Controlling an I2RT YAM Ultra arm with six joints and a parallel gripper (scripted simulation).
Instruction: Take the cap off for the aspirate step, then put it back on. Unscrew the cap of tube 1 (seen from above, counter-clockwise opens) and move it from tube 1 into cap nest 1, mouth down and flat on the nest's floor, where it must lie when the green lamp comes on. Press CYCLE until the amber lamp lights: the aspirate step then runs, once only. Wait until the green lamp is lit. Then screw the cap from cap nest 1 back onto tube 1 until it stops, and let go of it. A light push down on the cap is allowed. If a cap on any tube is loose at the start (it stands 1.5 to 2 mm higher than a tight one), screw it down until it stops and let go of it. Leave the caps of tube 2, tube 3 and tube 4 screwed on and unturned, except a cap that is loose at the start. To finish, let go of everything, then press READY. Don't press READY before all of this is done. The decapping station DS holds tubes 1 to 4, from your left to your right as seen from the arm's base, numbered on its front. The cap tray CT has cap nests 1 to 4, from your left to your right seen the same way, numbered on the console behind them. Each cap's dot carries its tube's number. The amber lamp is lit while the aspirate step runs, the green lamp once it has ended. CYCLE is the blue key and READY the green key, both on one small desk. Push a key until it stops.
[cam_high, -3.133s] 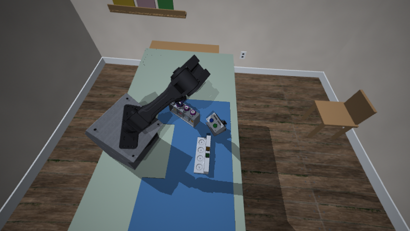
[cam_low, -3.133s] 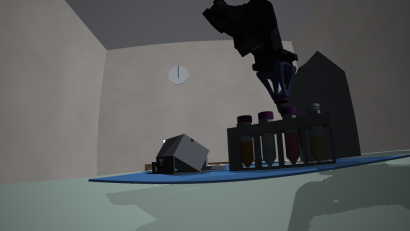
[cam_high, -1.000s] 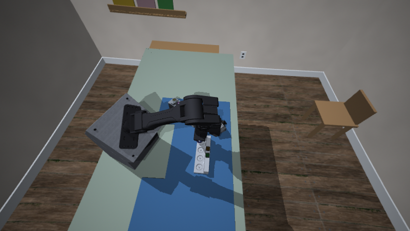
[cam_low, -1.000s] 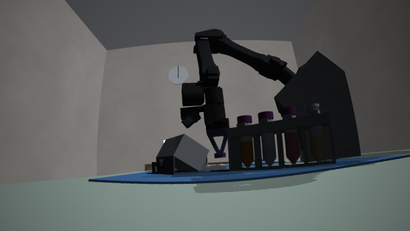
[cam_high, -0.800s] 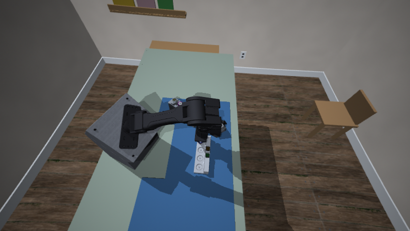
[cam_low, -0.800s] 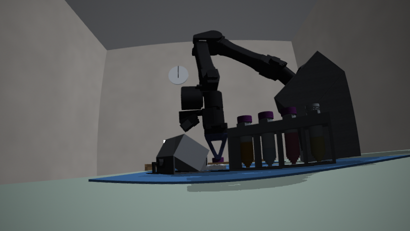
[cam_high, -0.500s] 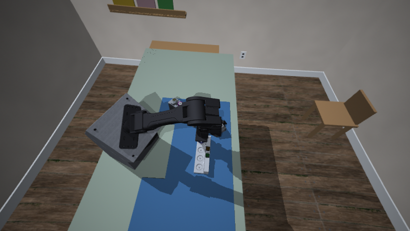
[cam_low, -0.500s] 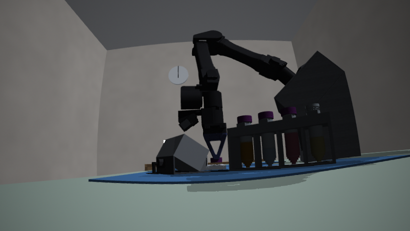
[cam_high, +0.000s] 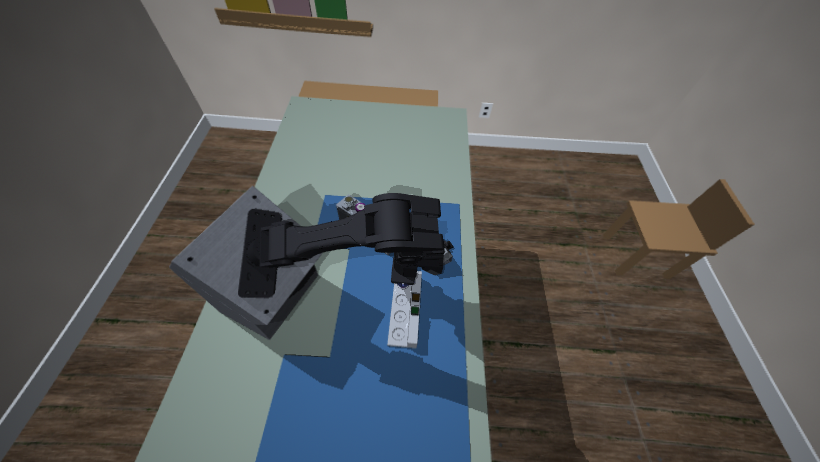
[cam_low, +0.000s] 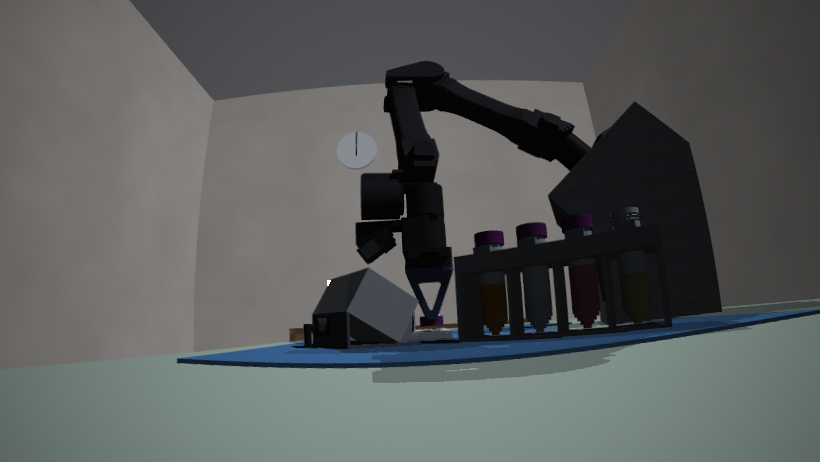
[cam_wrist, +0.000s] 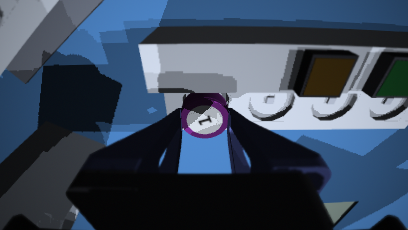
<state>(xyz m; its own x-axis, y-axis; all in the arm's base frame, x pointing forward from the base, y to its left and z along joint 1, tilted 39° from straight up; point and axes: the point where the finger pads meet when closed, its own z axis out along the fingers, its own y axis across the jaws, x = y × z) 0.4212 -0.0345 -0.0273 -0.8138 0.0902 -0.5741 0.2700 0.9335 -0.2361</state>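
The blue cycle key lies 9 cm ahead of my hand, 11 cm to the left of it and 3 cm above it. Also, from my hand: green ready key: 10 cm ahead, 6 cm to the left, 3 cm above; then key desk: 11 cm ahead, 8 cm to the left, 2 cm above; then threaded neck of tube 1: 12 cm behind, 28 cm to the left, 8 cm above.
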